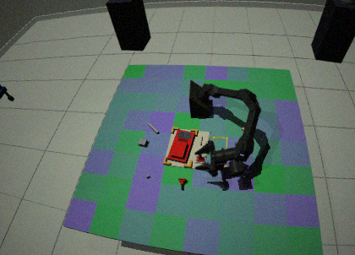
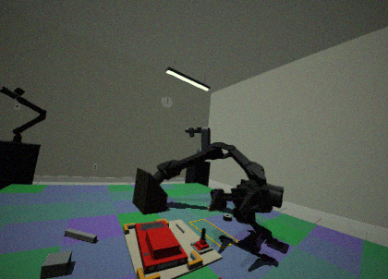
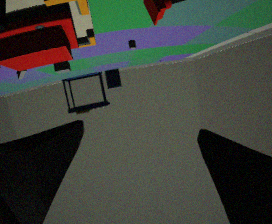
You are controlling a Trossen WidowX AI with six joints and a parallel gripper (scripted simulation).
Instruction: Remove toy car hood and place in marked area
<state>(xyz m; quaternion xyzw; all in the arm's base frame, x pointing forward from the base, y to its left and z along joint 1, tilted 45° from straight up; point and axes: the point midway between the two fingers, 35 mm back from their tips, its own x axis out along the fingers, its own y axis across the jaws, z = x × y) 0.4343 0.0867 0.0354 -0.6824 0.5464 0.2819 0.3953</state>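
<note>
Right now the hood is 12 cm to the right of my gripper tip, 11 cm below it and 11 cm behind it. The rest, counted from my gripper tip: tan block: 32 cm behind, 25 cm to the left, 14 cm below.
</note>
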